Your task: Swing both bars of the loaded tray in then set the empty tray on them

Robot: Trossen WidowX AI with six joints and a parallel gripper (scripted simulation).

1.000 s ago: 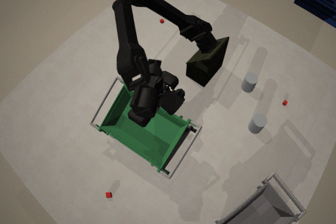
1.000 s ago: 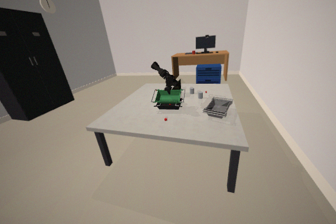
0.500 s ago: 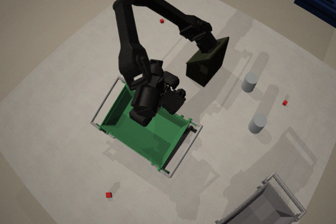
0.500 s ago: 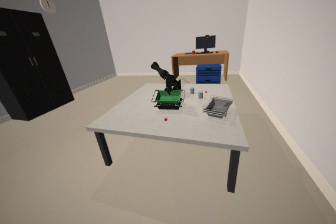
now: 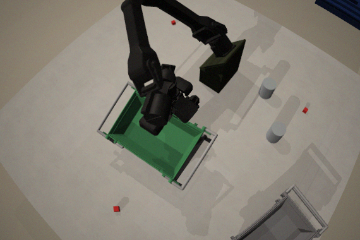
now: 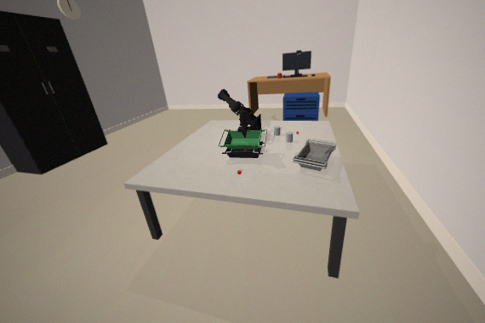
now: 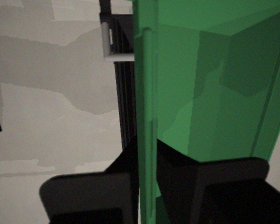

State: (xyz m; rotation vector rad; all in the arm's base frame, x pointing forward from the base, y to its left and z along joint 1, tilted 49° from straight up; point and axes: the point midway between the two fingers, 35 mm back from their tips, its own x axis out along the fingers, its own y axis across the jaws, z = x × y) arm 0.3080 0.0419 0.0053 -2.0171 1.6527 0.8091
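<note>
The green tray lies 7 cm ahead of my gripper tip, 1 cm to the left of it and 1 cm above it.
</note>
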